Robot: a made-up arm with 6 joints.
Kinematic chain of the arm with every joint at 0, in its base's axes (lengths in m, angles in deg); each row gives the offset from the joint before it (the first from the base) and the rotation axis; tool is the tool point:
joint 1: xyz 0 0 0.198 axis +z
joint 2: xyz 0 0 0 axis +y
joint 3: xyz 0 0 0.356 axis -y
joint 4: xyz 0 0 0 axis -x
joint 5: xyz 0.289 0 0 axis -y
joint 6: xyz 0 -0.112 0 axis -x
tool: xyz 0 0 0
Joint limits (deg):
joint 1: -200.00..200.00
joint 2: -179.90..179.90
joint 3: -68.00..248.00
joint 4: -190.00..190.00
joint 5: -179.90..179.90
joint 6: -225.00..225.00
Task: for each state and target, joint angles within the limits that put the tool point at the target. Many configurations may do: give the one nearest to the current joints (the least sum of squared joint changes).
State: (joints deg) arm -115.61 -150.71 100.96 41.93 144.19 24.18
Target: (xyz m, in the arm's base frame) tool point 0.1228 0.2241 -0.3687
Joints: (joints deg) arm -135.22 -138.22 113.84 49.62 144.19 24.18
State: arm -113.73 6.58 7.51 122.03 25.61 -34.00
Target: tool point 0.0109 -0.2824 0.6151
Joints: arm -102.34 -3.51 -8.38 129.33 25.61 -34.00
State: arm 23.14 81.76 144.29 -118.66 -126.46 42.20
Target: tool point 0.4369 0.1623 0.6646
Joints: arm 15.86 51.60 124.62 -109.12 -126.46 42.20
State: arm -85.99 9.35 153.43 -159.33 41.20 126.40
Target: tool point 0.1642 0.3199 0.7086
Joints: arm -100.94 -17.52 136.50 -153.78 41.20 126.40
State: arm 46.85 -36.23 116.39 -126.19 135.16 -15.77
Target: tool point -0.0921 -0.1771 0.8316
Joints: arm 74.14 -18.59 106.78 -111.04 135.16 -15.77
